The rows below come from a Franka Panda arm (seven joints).
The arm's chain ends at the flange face. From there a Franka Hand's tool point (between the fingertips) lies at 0.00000 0.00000 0.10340 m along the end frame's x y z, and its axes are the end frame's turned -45 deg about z.
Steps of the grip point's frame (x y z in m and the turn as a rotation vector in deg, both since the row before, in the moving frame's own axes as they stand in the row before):
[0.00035, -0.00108, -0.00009, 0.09, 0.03, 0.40]
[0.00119, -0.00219, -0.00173, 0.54, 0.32, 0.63]
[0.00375, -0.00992, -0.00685, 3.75, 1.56, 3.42]
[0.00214, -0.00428, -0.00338, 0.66, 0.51, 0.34]
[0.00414, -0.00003, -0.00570, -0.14, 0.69, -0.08]
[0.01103, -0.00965, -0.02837, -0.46, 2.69, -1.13]
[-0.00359, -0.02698, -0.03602, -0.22, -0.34, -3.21]
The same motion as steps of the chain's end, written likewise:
[-0.00044, -0.00086, -0.00009, 0.08, -0.04, 0.40]
[-0.00043, -0.00129, -0.00172, 0.61, -0.16, 0.63]
[-0.00177, -0.00282, -0.00659, 3.75, -1.55, 3.42]
[-0.00133, -0.00305, -0.00337, 0.83, -0.11, 0.34]
[0.00185, -0.00225, -0.00569, 0.39, 0.59, -0.08]
[-0.00301, -0.01174, -0.02825, 1.58, 2.23, -1.13]
[-0.02148, -0.01726, -0.03602, -0.40, -0.08, -3.21]

